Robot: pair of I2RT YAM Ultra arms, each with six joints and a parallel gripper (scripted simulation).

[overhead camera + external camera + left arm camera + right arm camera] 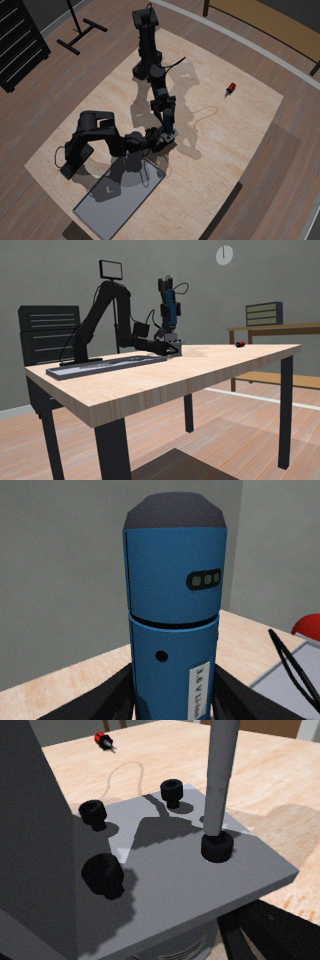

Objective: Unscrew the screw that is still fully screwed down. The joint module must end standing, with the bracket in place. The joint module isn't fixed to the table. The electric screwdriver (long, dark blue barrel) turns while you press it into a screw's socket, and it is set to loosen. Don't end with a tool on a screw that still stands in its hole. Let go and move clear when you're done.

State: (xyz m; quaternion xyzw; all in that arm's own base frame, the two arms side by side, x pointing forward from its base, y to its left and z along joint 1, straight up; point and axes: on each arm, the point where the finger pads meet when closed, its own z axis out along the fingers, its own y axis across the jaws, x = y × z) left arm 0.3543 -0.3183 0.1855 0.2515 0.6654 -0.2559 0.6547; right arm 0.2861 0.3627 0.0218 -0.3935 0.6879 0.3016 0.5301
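My right hand is 50 mm below the grey bracket. From my right hand the other things lie so: shallow grey tray (50 mm behind, 350 mm to the right, 20 mm below); small red-handled screwdriver (150 mm ahead, 410 mm to the left, 10 mm below).
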